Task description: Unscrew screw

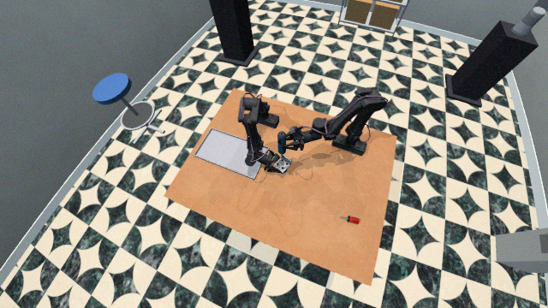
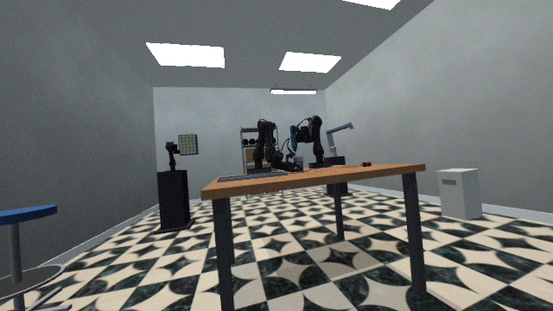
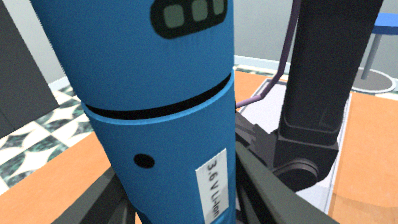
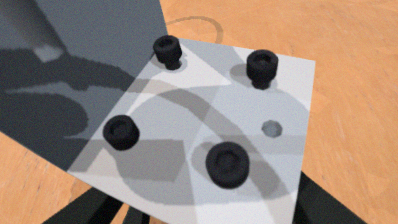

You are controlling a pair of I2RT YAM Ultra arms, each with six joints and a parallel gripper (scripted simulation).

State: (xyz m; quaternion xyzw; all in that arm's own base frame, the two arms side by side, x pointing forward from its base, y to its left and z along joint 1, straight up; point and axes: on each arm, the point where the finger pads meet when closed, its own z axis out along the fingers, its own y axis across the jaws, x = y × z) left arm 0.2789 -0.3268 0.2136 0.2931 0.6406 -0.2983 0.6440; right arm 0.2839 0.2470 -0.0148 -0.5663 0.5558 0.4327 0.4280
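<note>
Now: the round joint module right at my right hand. Round my right hand: grey mat (33 cm to the right, 2 cm below, 1 cm ahead); then grey bracket (5 cm above); then screw (5 cm above, 2 cm to the right, 1 cm ahead).
</note>
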